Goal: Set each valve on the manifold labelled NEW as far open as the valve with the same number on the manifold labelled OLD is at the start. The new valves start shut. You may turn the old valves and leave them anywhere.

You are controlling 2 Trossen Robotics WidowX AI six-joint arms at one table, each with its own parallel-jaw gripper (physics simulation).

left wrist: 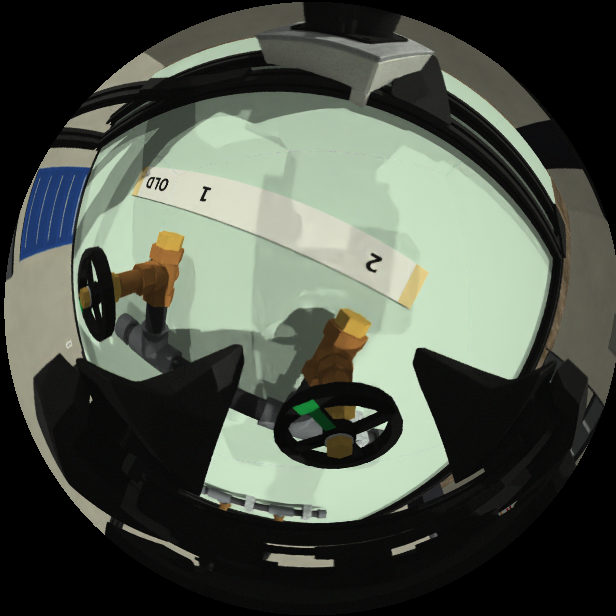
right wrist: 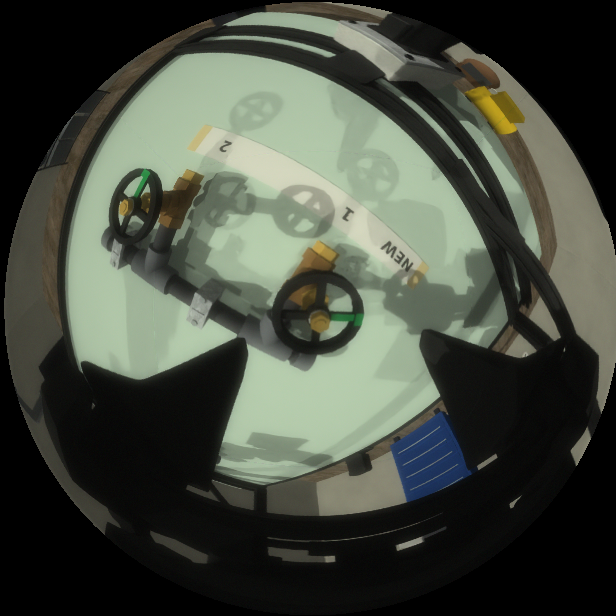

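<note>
In the left wrist view the OLD label strip (left wrist: 275, 226) lies on the pale green table. OLD valve 2's black handwheel (left wrist: 337, 432) with a green spoke mark sits just ahead of my open left gripper (left wrist: 327, 396), between the fingertips' line. OLD valve 1's handwheel (left wrist: 96, 293) stands edge-on at the left. In the right wrist view the NEW label strip (right wrist: 310, 195) lies behind the NEW manifold. NEW valve 1's handwheel (right wrist: 317, 319) has its green mark pointing right. NEW valve 2's handwheel (right wrist: 134, 205) is at the left. My right gripper (right wrist: 332, 367) is open and empty, just below valve 1.
A grey pipe (right wrist: 189, 290) with clamps joins the two NEW valves. A blue pad (right wrist: 429, 456) lies off the table edge at the lower right, and it also shows in the left wrist view (left wrist: 51, 209). A yellow object (right wrist: 497, 109) sits at the far right.
</note>
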